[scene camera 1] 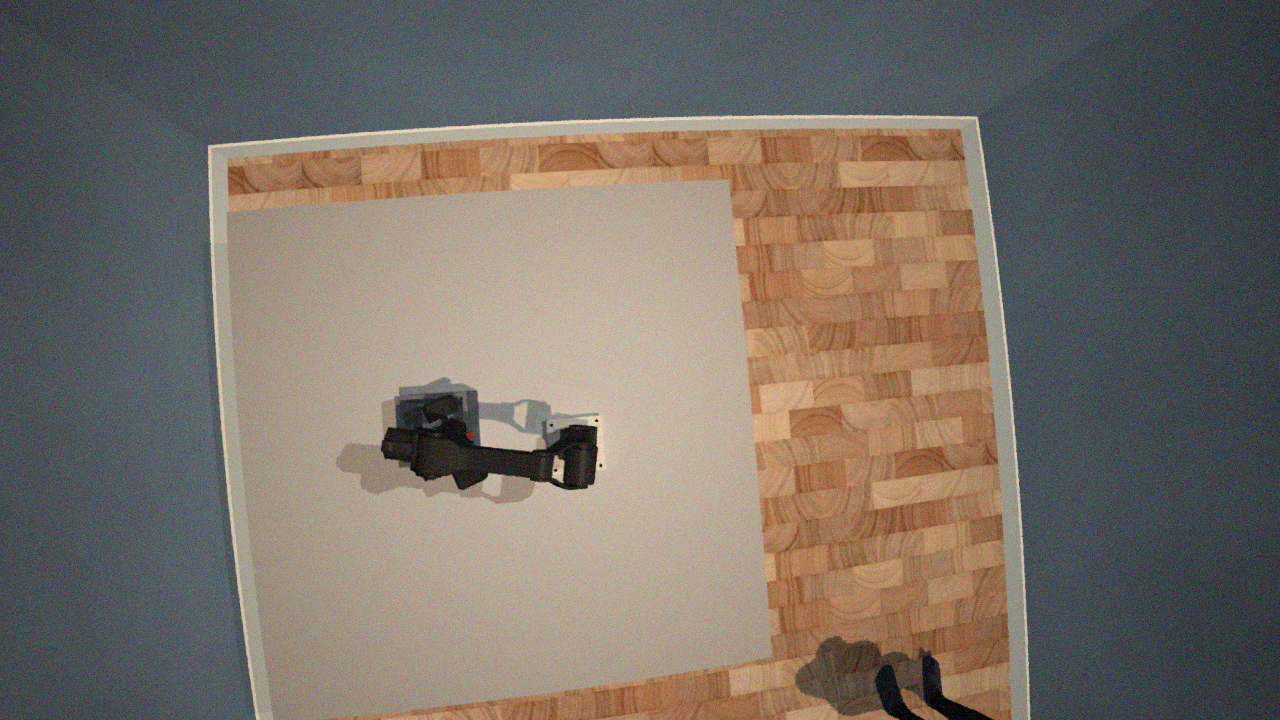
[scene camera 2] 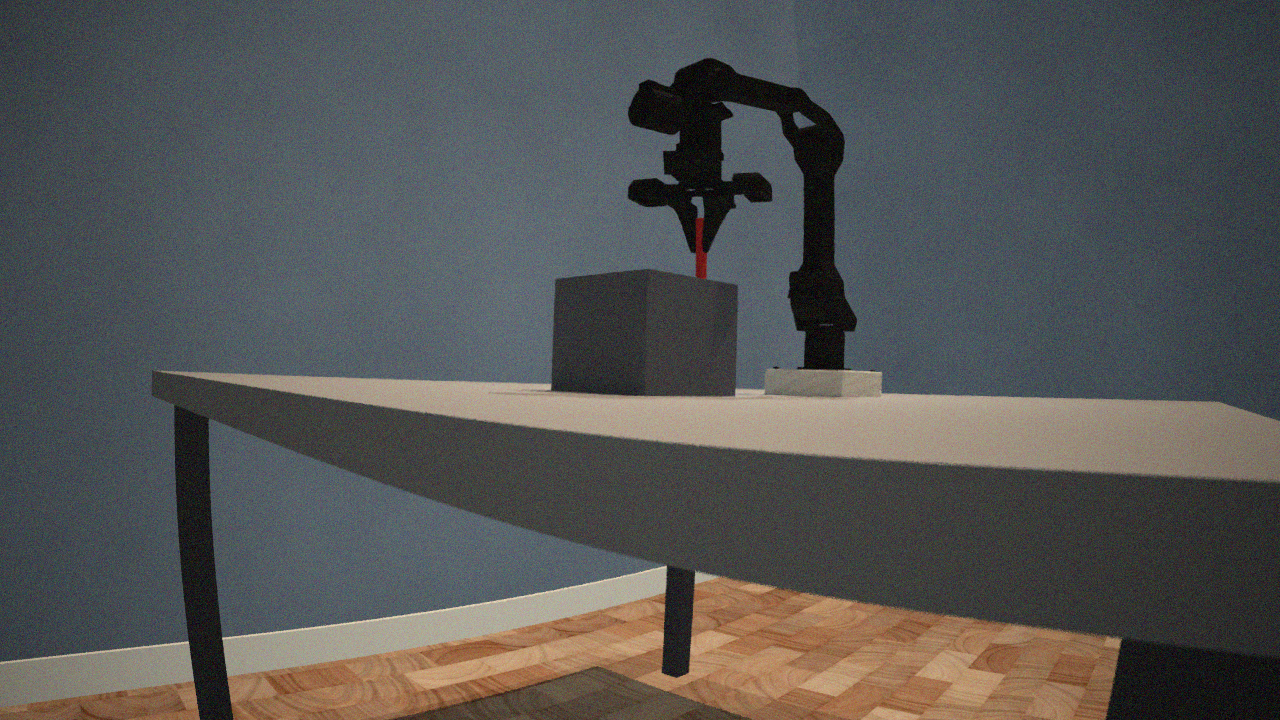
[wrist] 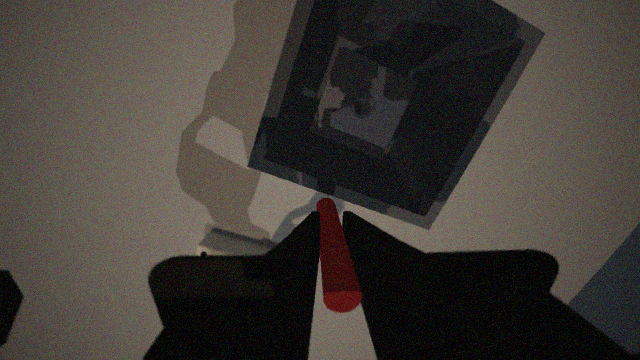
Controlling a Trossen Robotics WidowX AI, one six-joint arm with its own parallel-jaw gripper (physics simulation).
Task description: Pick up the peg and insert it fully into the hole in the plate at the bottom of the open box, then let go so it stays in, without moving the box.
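Frame: origin at the arm's base, x left, y back, z up, level; metres.
Seen in the pictures: gripper, fingertip midpoint: (scene camera 2: 699,252) (wrist: 330,218); arm's base, origin of the base link: (scene camera 1: 583,439) (scene camera 2: 824,370).
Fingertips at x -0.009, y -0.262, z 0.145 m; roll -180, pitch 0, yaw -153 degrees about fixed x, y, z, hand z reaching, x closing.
Observation:
Pixels of each thing's middle, then the offset from my fingertips to it. Level surfaces: height alone.
- red peg, body centre: (wrist: 331,236) (scene camera 2: 701,248) (scene camera 1: 465,436) dx -0.003, dy +0.006, dz +0.007 m
- open dark grey box, body centre: (wrist: 365,106) (scene camera 2: 645,337) (scene camera 1: 440,426) dx -0.009, dy -0.079, dz -0.115 m
- plate, body centre: (wrist: 358,107) (scene camera 1: 443,425) dx -0.009, dy -0.079, dz -0.149 m
- table, its level: dz -0.184 m
The red peg (scene camera 1: 469,435) (scene camera 2: 700,234) (wrist: 336,260) is held nearly upright between the fingers. My gripper (scene camera 2: 701,249) (wrist: 330,218) is shut on it, above the rim level of the box. The open dark grey box (scene camera 2: 599,335) (wrist: 481,130) stands on the table. In the wrist view the peg's far end appears just outside the box's near rim; in scene camera 2 its lower end is hidden behind the box walls. The plate (wrist: 390,120) at the box bottom has a dark hole (wrist: 362,106), partly in shadow. In scene camera 1 the arm covers part of the box.
The arm's white base (scene camera 2: 823,385) stands on the table (scene camera 1: 626,295) (scene camera 2: 984,438), to the right of the box in scene camera 2. Shadows of the arm fall across the box and table. A person's dark legs (scene camera 1: 930,685) show on the wooden floor at the lower right of scene camera 1.

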